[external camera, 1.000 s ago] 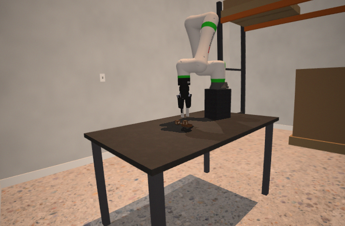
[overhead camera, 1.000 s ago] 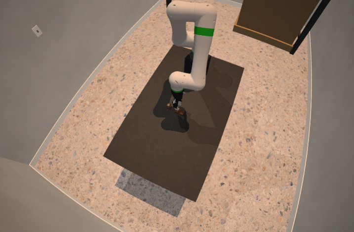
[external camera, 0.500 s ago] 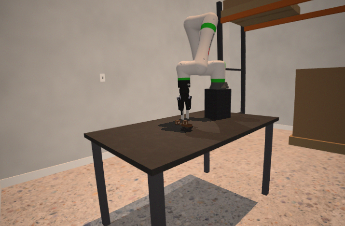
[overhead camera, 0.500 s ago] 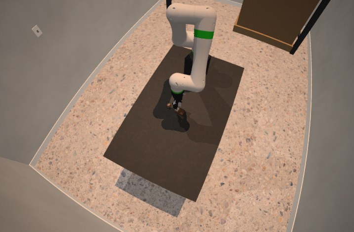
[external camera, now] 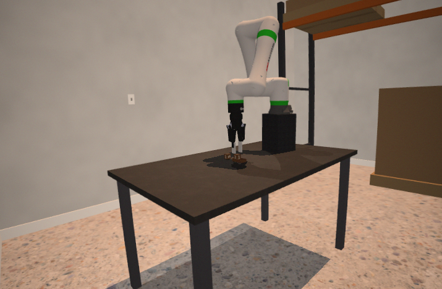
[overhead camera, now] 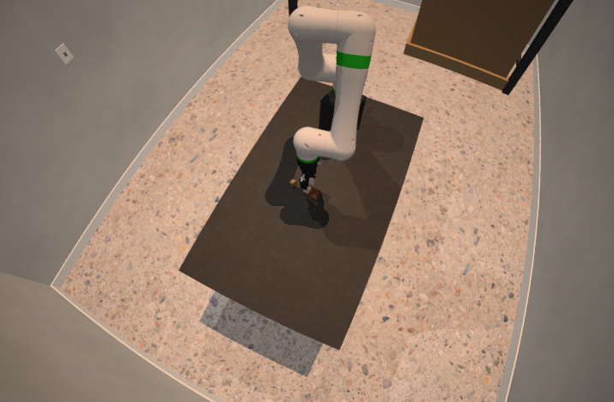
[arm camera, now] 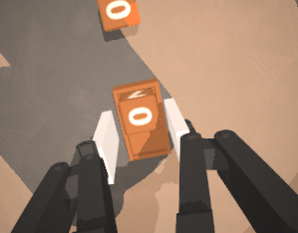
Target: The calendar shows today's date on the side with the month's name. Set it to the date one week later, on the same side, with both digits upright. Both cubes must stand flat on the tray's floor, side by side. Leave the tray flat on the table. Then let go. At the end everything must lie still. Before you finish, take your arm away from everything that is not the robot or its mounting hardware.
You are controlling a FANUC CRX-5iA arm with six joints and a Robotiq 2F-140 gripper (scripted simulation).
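Now: hand 20 mm to the right of the brown tray and 70 mm above it.
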